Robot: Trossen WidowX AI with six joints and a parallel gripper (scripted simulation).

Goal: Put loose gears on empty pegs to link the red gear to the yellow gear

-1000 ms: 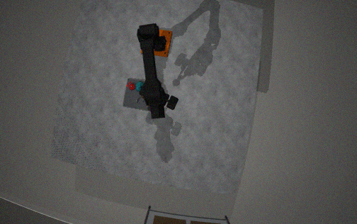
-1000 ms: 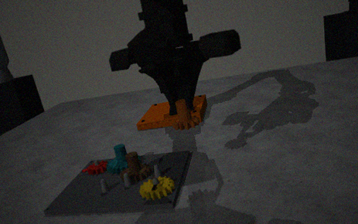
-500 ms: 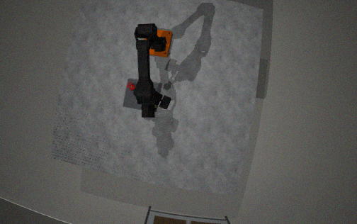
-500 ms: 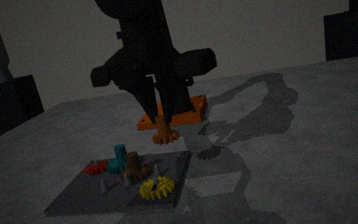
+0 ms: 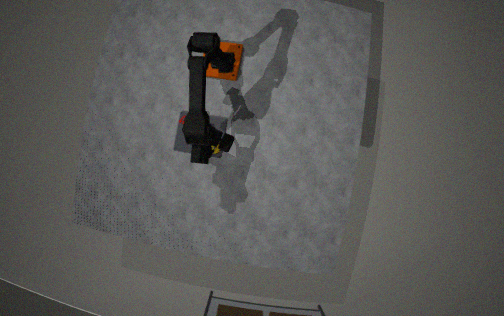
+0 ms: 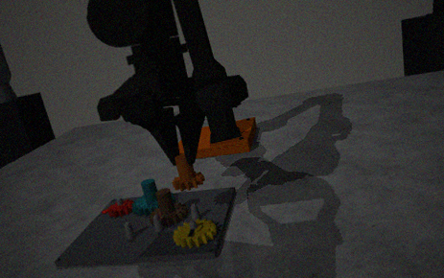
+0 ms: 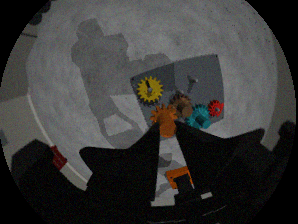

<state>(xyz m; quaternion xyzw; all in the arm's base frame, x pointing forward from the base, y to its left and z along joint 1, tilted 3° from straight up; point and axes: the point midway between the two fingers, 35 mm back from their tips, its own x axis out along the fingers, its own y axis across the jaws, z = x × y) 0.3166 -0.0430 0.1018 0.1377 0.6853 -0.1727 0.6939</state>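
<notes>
Right now the orange gear is 10 mm below my gripper tip. From my gripper tip the other things lie so: yellow striped gear: 40 mm ahead, 70 mm below; teal gear: 70 mm behind, 70 mm to the right, 60 mm below; brown gear: 20 mm behind, 40 mm to the right, 60 mm below.
</notes>
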